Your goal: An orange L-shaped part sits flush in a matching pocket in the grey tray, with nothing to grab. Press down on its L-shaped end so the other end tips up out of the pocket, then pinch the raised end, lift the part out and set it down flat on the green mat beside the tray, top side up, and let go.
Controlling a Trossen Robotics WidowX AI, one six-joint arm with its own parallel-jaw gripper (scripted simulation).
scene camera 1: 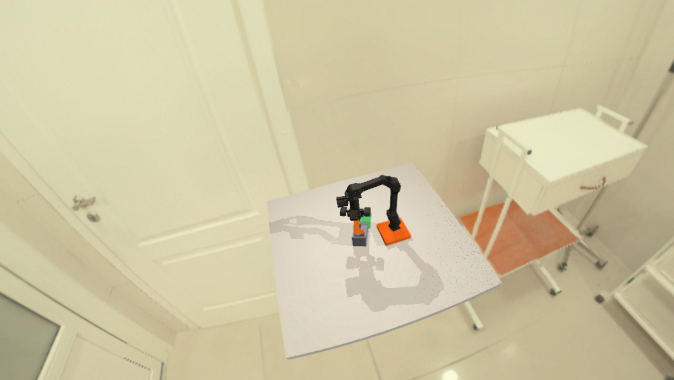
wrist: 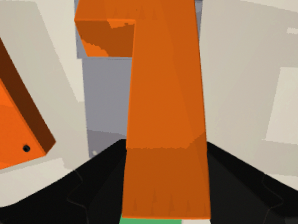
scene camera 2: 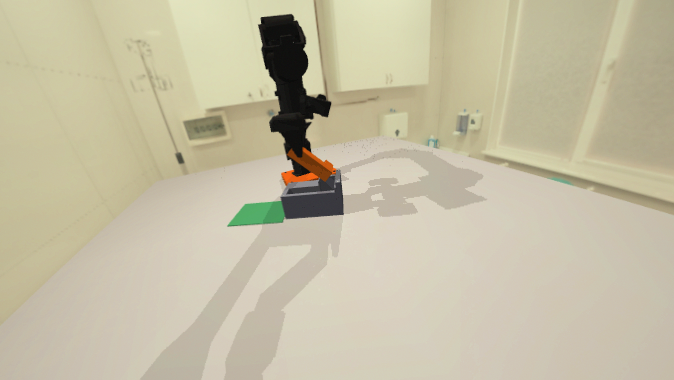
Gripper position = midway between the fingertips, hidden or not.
My gripper [scene camera 2: 301,155] holds an orange L-shaped part [wrist: 167,165]. I also see a green mat [scene camera 2: 267,212].
My gripper shows as well in the wrist view [wrist: 164,150].
